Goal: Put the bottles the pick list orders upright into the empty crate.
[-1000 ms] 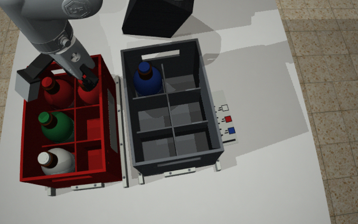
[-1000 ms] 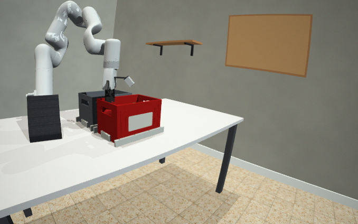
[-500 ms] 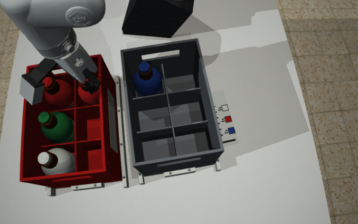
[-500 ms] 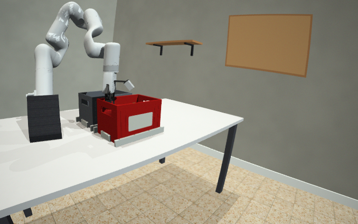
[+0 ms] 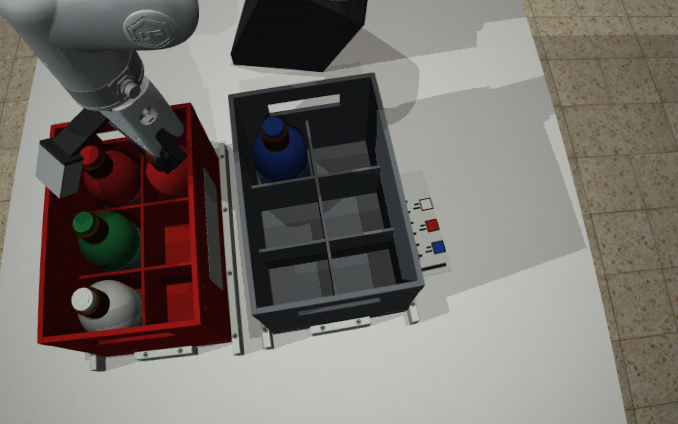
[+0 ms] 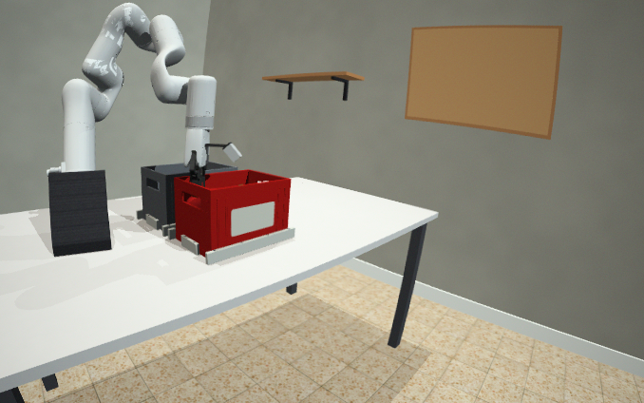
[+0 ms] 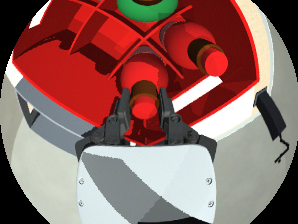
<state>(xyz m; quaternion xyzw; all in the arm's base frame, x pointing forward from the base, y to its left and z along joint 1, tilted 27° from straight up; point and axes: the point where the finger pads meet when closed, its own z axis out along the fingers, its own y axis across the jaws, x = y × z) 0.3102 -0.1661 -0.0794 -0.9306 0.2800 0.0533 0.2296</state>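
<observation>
Right now my hand is 10 mm short of the red-label bottle, 90 mm to the left of it and 70 mm above it. The rest, counted from my hand: white-label bottle: 190 mm ahead, 50 mm to the right, 70 mm below; blue bottle: 40 mm behind, 140 mm to the left, 70 mm below; green bottle: 100 mm ahead, 70 mm to the right, 70 mm below.
</observation>
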